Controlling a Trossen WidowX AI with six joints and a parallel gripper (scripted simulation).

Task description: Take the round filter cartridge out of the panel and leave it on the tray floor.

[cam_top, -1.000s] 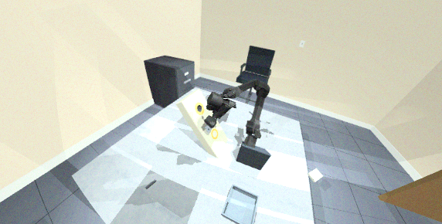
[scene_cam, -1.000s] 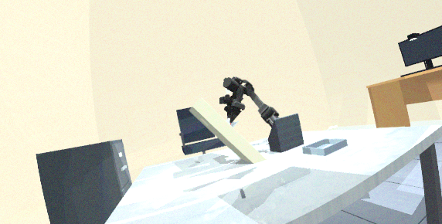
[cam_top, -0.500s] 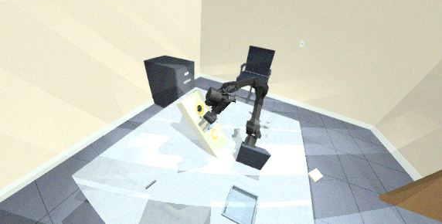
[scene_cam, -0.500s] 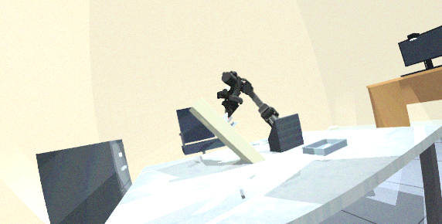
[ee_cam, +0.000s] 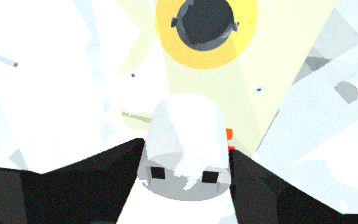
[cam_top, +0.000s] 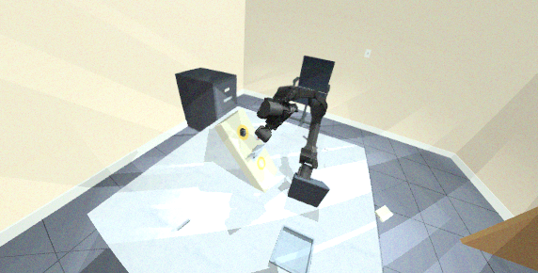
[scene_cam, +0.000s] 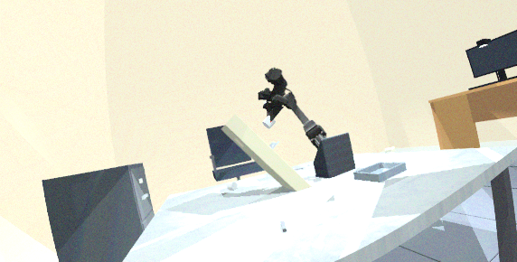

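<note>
Right now the grey tray is 330 mm behind my gripper tip, 260 mm to the left of it and 310 mm below it. The rest, counted from my gripper tip: white card (750 mm behind, 130 mm to the right, 310 mm below); then round filter cartridge (right at my gripper tip); then small grey stick (130 mm ahead, 420 mm to the left, 310 mm below).
</note>
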